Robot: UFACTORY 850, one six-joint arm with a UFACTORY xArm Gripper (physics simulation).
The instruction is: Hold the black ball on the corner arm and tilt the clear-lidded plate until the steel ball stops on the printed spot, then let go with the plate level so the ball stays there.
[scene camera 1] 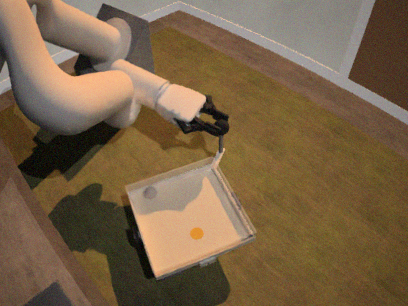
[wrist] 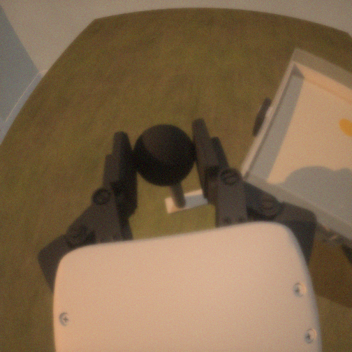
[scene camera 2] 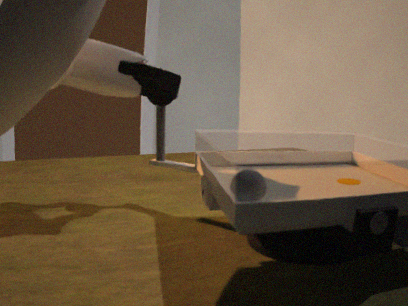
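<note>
My gripper is shut on the black ball, one finger on each side. The ball tops a thin grey post on the white corner arm. The clear-lidded plate looks tilted, its near left corner low in scene camera 2. The steel ball is under the lid near that corner, well away from the orange printed spot. The steel ball does not show in the wrist view.
The plate stands over a dark base, with a dark side bracket below its rim. The robot's pale arm reaches in from the upper left in scene camera 1. A grey block stands behind the arm. Shadows cross the green mat.
</note>
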